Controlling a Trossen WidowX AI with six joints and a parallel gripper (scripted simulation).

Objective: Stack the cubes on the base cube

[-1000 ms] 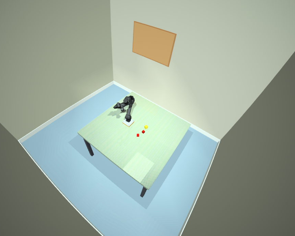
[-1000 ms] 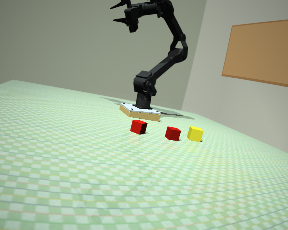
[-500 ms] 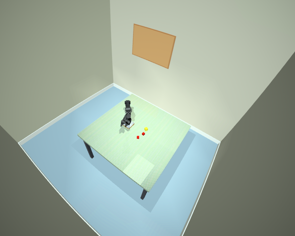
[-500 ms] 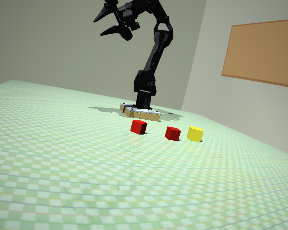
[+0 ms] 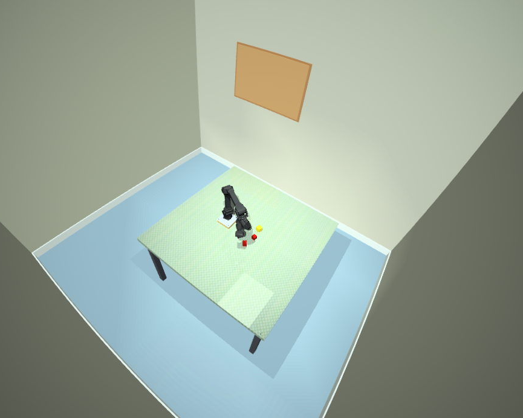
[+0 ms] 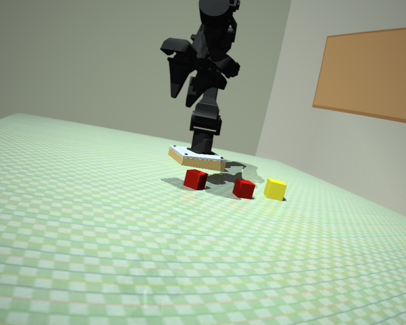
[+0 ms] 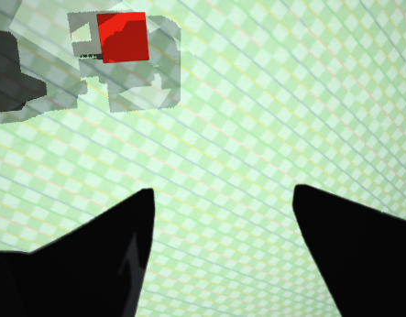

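Now: the yellow cube 250 mm to the left of my gripper tip, 140 mm below it and 80 mm ahead of it.
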